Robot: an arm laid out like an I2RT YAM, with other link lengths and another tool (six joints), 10 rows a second.
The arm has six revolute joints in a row. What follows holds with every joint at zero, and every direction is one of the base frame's.
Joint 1 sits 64.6 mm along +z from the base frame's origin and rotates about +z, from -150 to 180 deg.
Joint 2 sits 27.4 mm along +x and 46.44 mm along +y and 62.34 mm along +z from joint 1 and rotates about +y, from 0 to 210 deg.
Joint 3 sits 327.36 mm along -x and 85.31 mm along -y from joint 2 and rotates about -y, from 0 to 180 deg.
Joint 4 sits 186.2 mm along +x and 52.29 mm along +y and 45.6 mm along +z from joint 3 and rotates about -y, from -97 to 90 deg.
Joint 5 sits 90.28 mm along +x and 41.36 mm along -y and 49.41 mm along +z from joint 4 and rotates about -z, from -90 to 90 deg.
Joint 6 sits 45.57 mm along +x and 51.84 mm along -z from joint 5 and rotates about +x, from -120 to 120 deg.
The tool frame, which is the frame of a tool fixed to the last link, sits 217 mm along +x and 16 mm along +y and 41 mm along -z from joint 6; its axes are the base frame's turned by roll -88.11, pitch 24.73 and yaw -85.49 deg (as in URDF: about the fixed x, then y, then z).
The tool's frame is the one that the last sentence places.
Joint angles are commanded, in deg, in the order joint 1, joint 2, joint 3, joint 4, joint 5, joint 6. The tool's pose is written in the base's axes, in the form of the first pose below.
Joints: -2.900 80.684 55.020 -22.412 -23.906 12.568
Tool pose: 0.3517 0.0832 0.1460 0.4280 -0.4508 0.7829 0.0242
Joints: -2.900 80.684 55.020 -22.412 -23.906 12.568
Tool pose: 0.3517 0.0832 0.1460 0.4280 -0.4508 0.7829 0.0242
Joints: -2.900 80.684 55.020 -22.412 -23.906 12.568
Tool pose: 0.3517 0.0832 0.1460 0.4280 -0.4508 0.7829 0.0242
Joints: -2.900 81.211 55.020 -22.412 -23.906 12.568
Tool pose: 0.3519 0.0832 0.1431 0.4245 -0.4506 0.7849 0.0265
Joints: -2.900 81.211 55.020 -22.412 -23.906 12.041
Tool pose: 0.3518 0.0829 0.1428 0.4245 -0.4543 0.7828 0.0248
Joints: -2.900 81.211 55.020 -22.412 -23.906 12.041
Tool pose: 0.3518 0.0829 0.1428 0.4245 -0.4543 0.7828 0.0248
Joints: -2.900 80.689 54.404 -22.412 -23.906 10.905
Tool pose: 0.3481 0.0824 0.1412 0.4238 -0.4623 0.7786 0.0215
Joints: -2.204 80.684 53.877 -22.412 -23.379 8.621
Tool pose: 0.3446 0.0832 0.1360 0.4183 -0.4820 0.7698 0.0152
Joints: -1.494 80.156 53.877 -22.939 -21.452 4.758
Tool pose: 0.3429 0.0772 0.1325 0.4106 -0.5102 0.7557 -0.0084
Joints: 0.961 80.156 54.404 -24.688 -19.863 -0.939
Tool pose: 0.3354 0.0813 0.1259 0.3945 -0.5621 0.7266 -0.0227
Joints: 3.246 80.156 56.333 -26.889 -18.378 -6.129
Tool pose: 0.3338 0.0848 0.1276 0.3842 -0.6078 0.6939 -0.0395
